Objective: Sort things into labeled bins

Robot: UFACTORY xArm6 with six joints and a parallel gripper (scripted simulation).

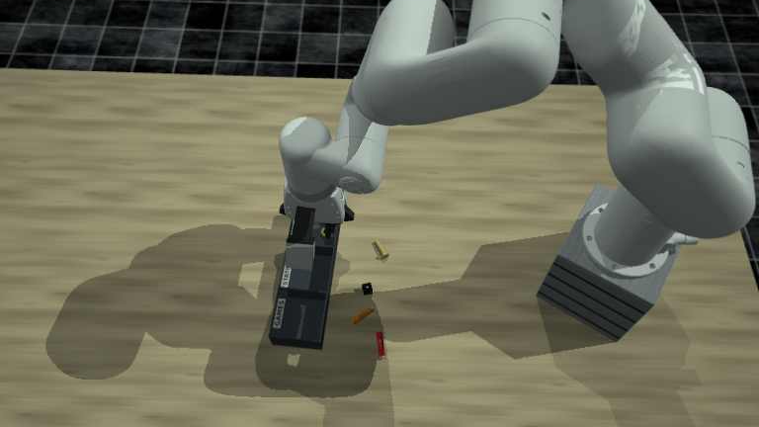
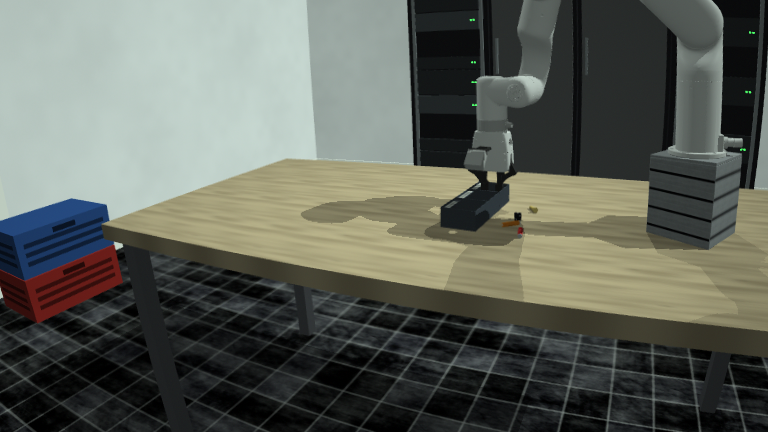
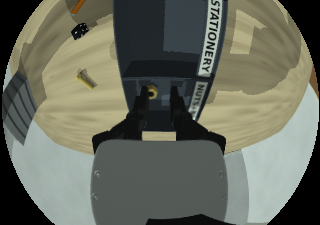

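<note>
My hand is 1 cm past the brass nut and 3 cm above it. Also, from my hand: dark three-part bin: 2 cm ahead, 8 cm to the left, 1 cm below; then black die: 9 cm behind, 11 cm to the left, 3 cm below; then brass bolt: 11 cm behind, 4 cm to the left, 3 cm below.
</note>
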